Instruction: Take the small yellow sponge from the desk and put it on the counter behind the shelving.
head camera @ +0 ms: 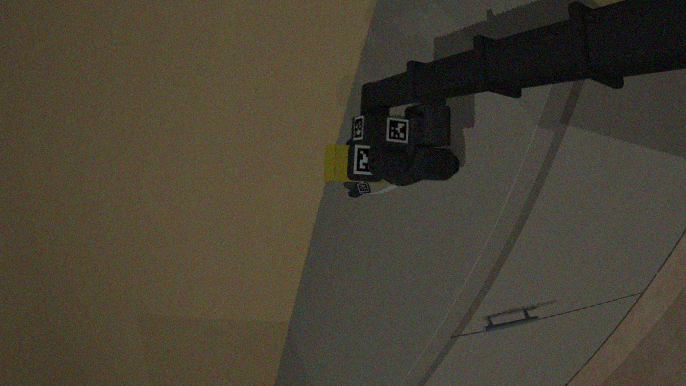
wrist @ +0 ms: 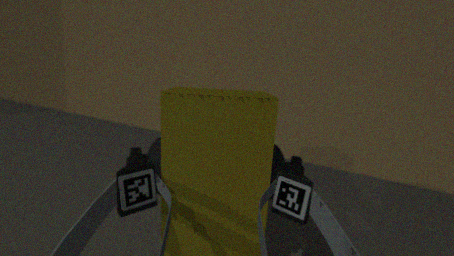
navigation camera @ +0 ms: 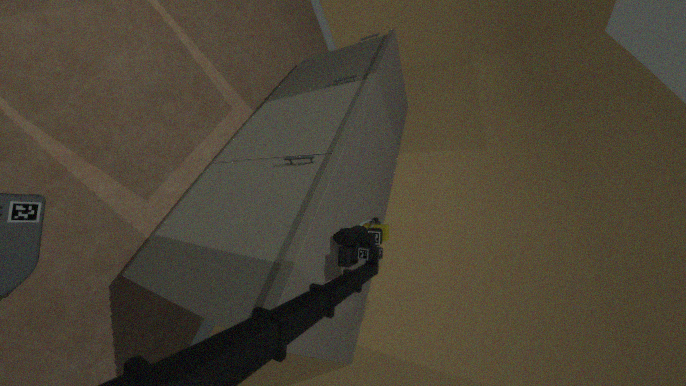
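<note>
The small yellow sponge is a yellow block, gripped by its two sides and partly hidden under the wrist in the head and navigation views. My gripper is shut on it; both fingertips press its sides in the wrist view. The gripper hangs over the grey counter, near its edge along the tan surface. The sponge's outer end overlaps that edge in the head view. The height of the sponge above the top is hard to tell.
The dark arm reaches across the counter's near end. Doors with bar handles line the counter's front. A tan surface lies beyond it. Part of my base shows over the brown floor.
</note>
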